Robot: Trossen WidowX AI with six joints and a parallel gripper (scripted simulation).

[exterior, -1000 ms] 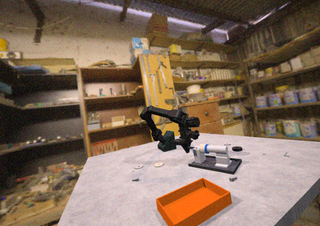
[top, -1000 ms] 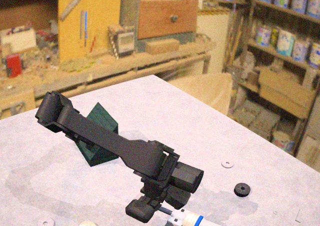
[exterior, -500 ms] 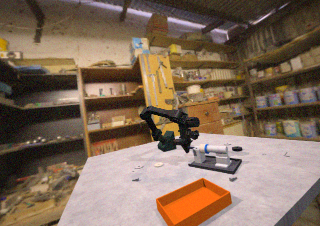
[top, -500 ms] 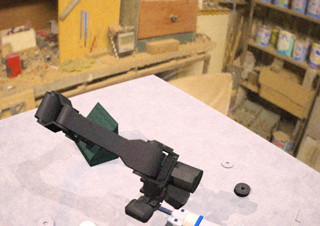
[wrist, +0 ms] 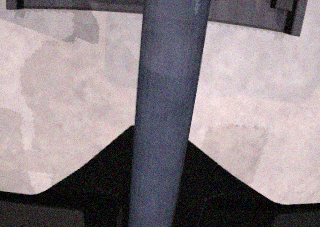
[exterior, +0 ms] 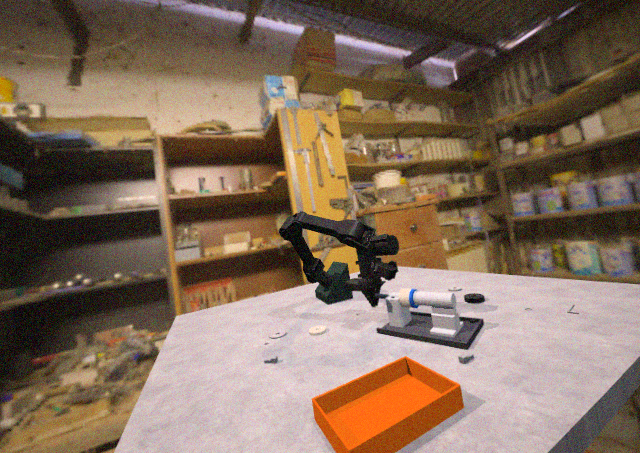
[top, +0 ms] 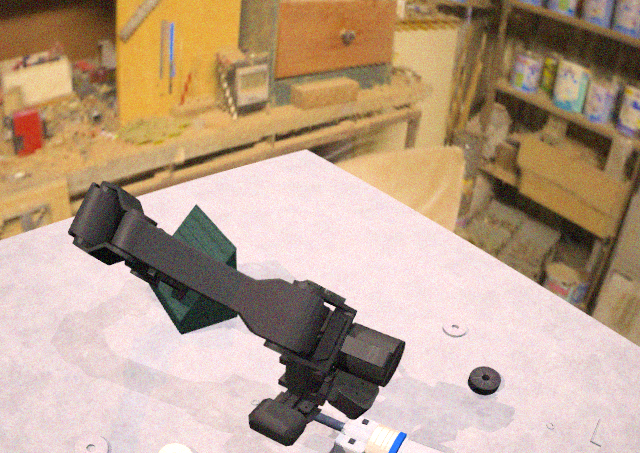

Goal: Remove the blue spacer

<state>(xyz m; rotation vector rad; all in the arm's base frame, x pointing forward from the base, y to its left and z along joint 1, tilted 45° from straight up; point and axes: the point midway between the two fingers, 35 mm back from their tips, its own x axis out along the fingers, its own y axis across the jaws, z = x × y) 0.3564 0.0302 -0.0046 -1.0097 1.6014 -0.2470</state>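
My gripper tip is now 60 mm short of the shaft, 30 mm to the right of it and 30 mm below it. Also, from my gripper tip: black ring: 60 mm ahead, 330 mm to the left, 40 mm below; white disc: 50 mm behind, 180 mm to the right, 40 mm below; blue spacer: 120 mm ahead, 60 mm to the left, 30 mm above.
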